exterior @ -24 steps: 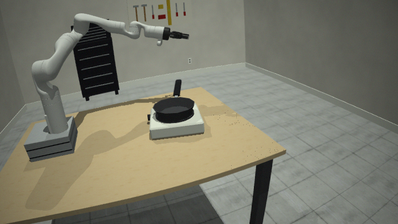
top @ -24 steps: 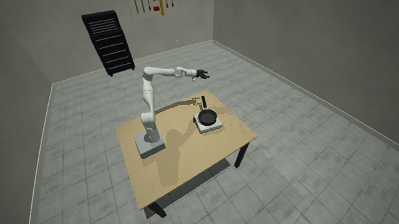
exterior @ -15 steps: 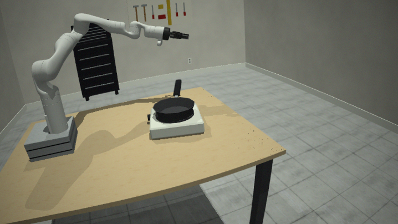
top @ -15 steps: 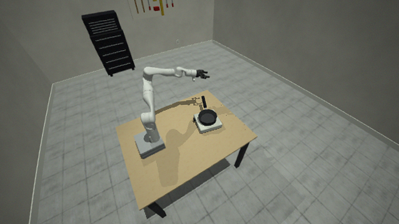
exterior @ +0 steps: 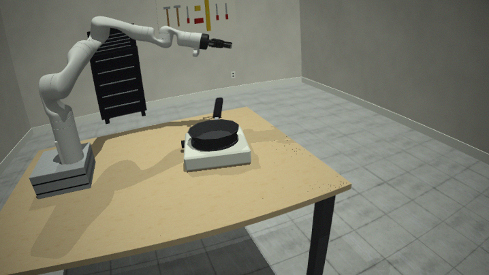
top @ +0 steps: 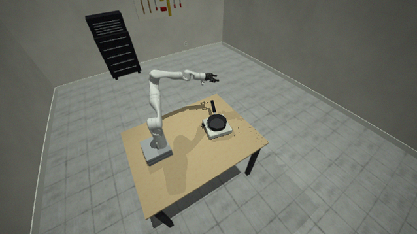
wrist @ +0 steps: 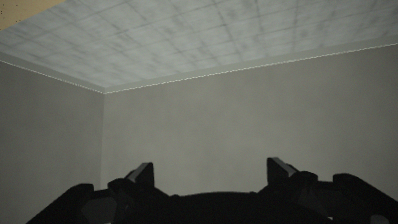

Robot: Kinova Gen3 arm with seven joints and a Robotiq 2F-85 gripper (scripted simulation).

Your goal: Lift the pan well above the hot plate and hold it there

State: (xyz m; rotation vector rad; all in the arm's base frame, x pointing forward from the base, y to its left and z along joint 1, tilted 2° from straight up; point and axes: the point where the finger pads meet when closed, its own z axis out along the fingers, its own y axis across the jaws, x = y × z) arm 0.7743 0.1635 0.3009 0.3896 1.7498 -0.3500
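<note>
Right now my hand is 190 mm past the black pan, 210 mm to the left of it and 290 mm above it. From my hand the other things lie so: white hot plate: 240 mm behind, 250 mm to the right, 350 mm below.
</note>
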